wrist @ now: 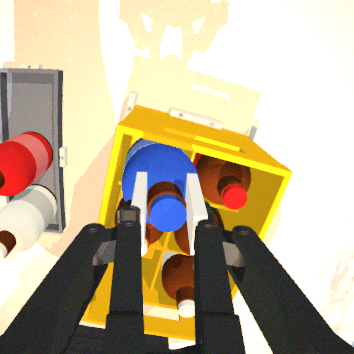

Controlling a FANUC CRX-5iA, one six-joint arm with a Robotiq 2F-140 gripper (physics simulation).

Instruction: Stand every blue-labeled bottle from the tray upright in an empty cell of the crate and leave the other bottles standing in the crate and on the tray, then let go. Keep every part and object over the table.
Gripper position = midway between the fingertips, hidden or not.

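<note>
You'd see a red-capped brown bottle (225, 182) here and a blue-labeled bottle (166, 165), and my gripper (166, 188) is visible too.
</note>
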